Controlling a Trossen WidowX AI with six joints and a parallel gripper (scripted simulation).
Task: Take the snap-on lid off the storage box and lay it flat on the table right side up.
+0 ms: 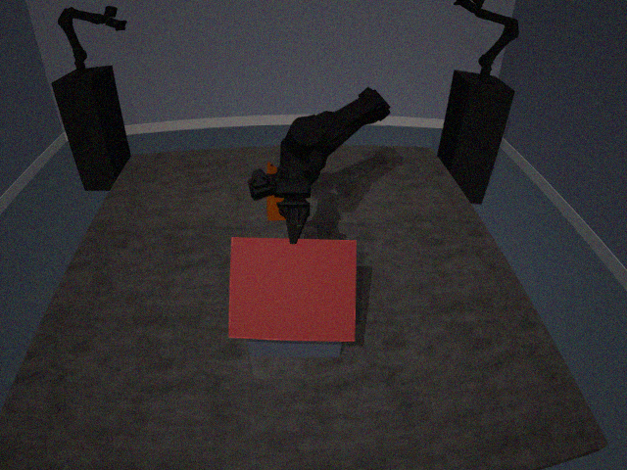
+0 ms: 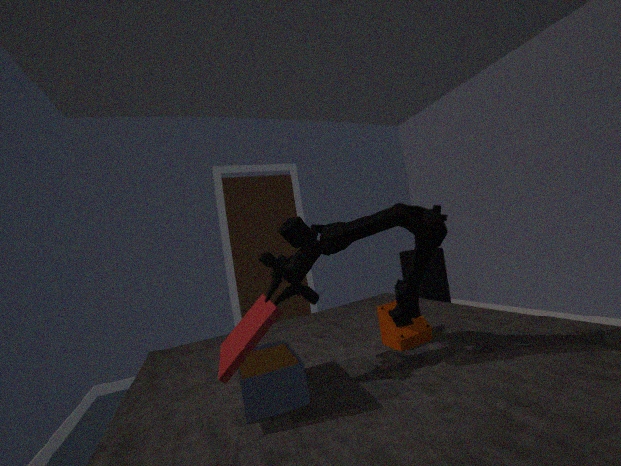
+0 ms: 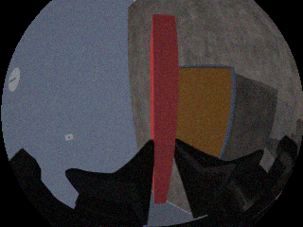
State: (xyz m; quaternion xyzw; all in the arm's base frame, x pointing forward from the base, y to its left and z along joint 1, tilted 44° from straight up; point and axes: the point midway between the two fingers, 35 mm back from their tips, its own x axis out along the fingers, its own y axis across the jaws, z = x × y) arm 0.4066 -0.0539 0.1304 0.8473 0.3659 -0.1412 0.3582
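My gripper tip is 7 cm short of the red lid and 5 cm above it. The rest, counted from my gripper tip: blue-grey storage box (18 cm below, 3 cm ahead).
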